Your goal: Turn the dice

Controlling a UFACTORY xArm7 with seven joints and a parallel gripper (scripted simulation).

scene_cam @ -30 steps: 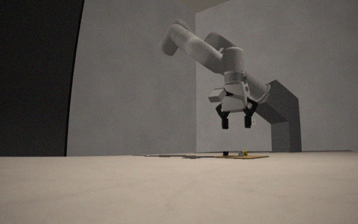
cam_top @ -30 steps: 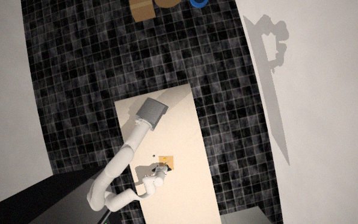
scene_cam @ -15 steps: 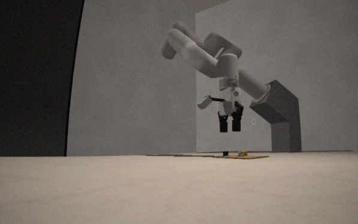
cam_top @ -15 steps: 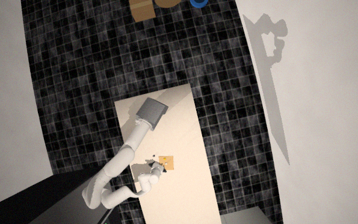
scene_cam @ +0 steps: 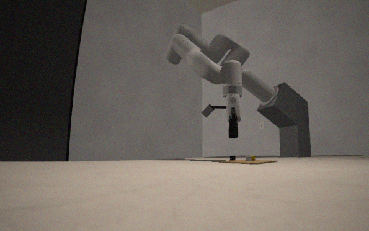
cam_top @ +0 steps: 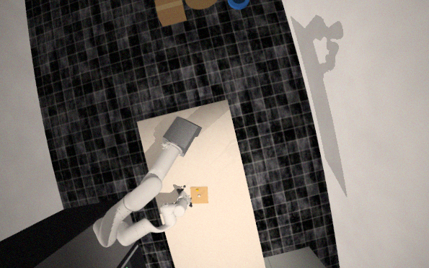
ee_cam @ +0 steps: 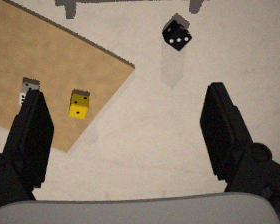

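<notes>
My hand is 9 cm above the black die and 4 cm past it. The rest, counted from my hand: pale die (8 cm below, 8 cm ahead, 5 cm to the left); tan mat (9 cm below, 8 cm ahead, 5 cm to the left); yellow die (8 cm below, 7 cm to the left, 4 cm ahead).
</notes>
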